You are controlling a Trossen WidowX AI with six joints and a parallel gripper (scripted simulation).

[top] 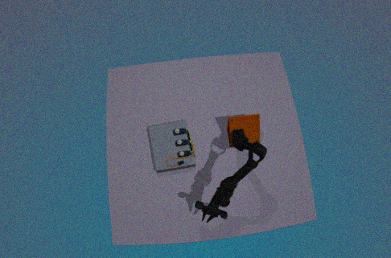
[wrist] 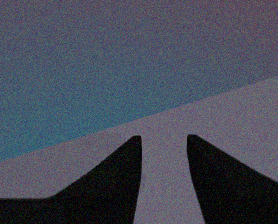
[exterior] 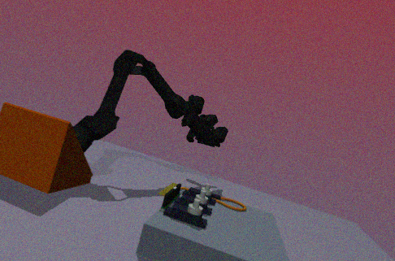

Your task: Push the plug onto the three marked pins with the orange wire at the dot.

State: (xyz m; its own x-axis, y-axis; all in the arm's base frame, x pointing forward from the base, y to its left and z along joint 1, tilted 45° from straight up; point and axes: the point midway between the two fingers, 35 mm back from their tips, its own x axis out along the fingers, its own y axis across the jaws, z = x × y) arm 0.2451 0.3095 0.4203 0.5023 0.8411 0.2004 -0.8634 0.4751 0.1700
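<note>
The servo is 530 mm to the right of my gripper tip, 100 mm below it and 80 mm ahead of it. The rest, counted from my gripper tip: grey printed holder: 520 mm to the right, 190 mm ahead, 120 mm below.
</note>
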